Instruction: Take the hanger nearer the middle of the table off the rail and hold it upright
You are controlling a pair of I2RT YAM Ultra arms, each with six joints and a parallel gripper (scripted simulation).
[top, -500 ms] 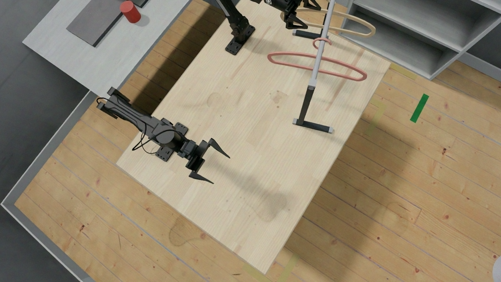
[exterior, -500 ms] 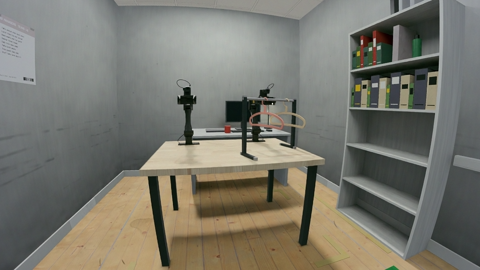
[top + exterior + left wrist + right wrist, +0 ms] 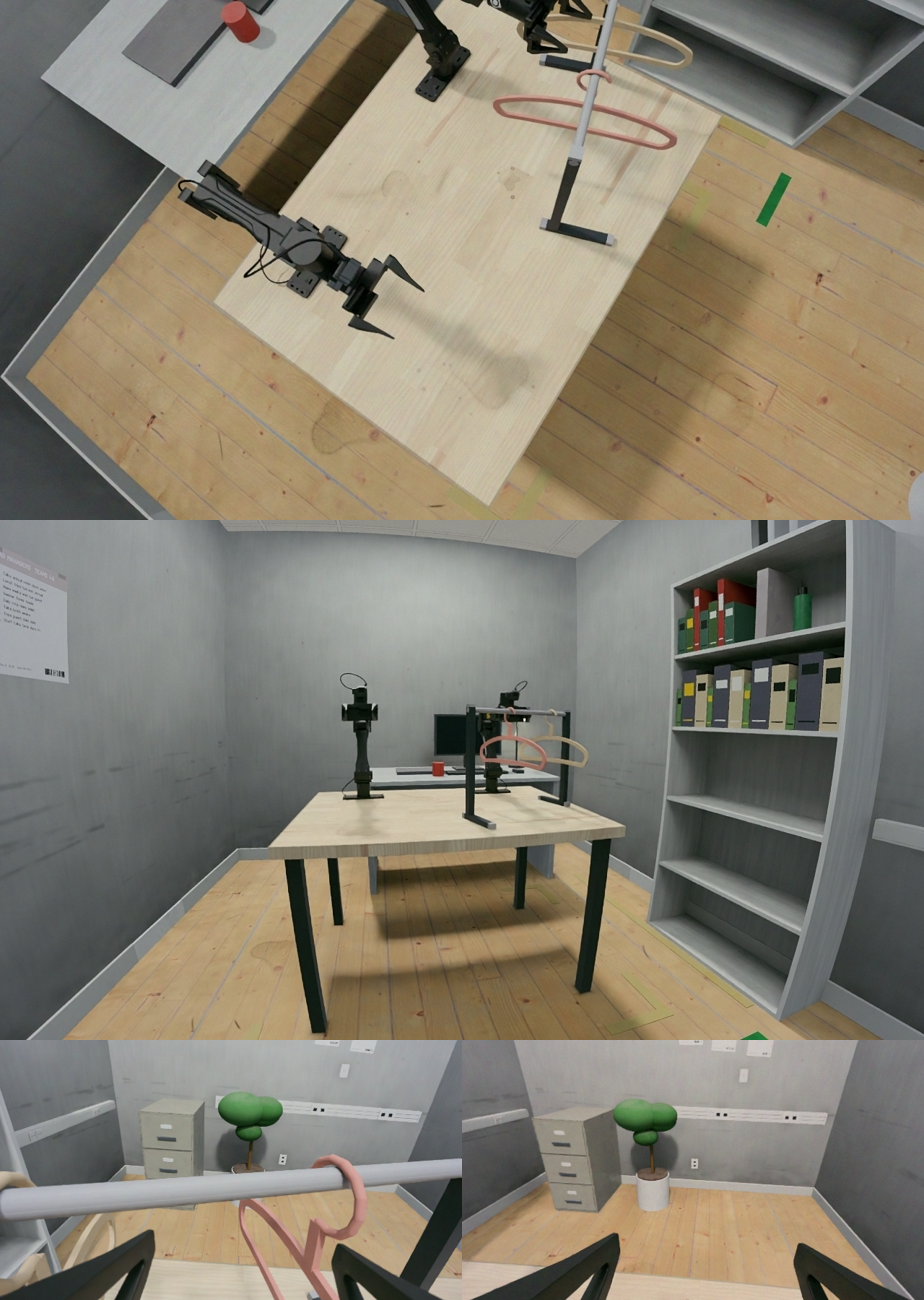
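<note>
Right now the pink hanger is 8 cm ahead of my left hand, 8 cm to the right of it and 9 cm below it. The rest, counted from my left hand: beige hanger (3 cm ahead, 13 cm to the left, 9 cm below).
</note>
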